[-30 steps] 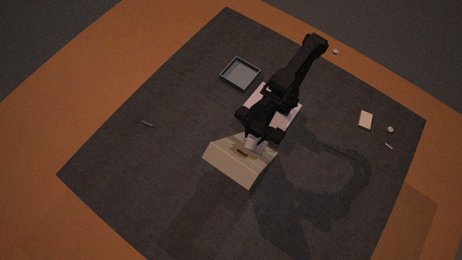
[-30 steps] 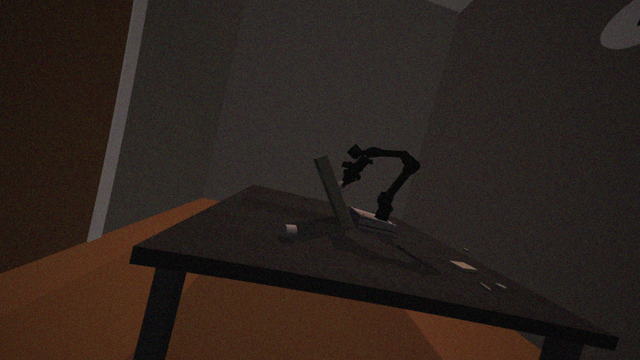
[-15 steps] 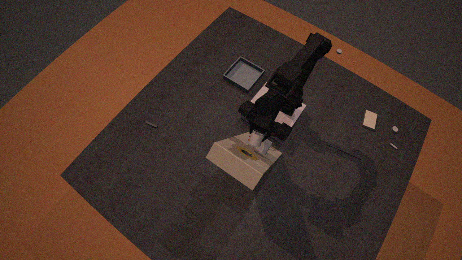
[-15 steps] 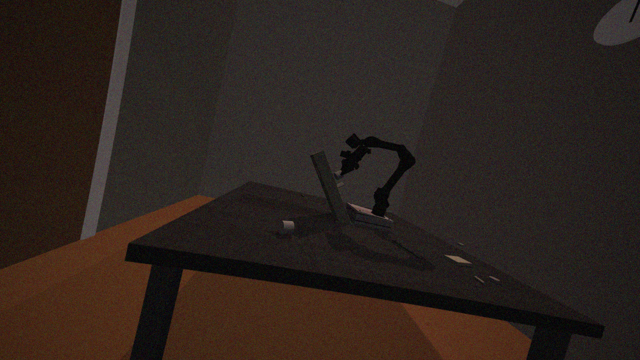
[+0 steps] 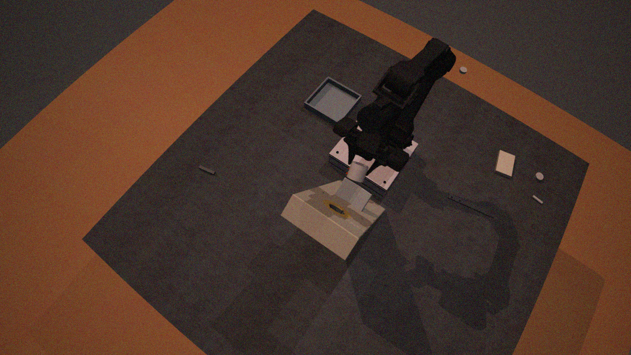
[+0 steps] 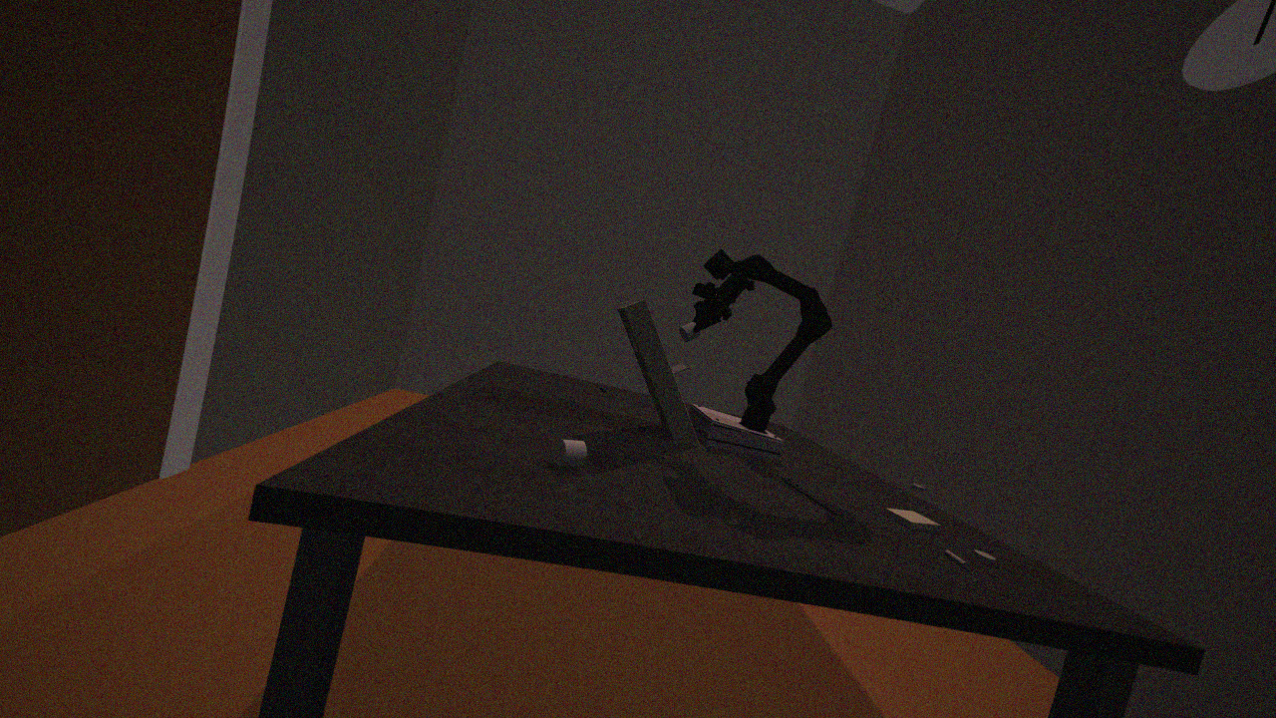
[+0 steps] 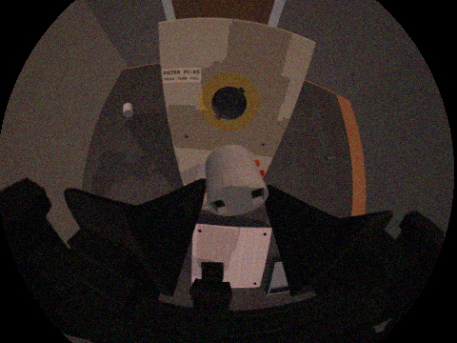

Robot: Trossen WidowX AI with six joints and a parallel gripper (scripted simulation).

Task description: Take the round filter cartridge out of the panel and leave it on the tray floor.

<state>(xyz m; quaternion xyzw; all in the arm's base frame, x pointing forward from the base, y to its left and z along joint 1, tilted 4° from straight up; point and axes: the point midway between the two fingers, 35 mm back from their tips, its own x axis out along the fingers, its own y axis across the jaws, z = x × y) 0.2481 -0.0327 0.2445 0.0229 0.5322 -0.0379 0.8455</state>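
Right now the grey-blue tray is 340 mm behind my gripper tip, 280 mm below it and 240 mm to the right of it. The rest, counted from my gripper tip: round filter cartridge: right at my gripper tip; cream service panel: 120 mm below, 70 mm ahead, 10 mm to the left; bar: 470 mm to the right, 290 mm below, 120 mm ahead.
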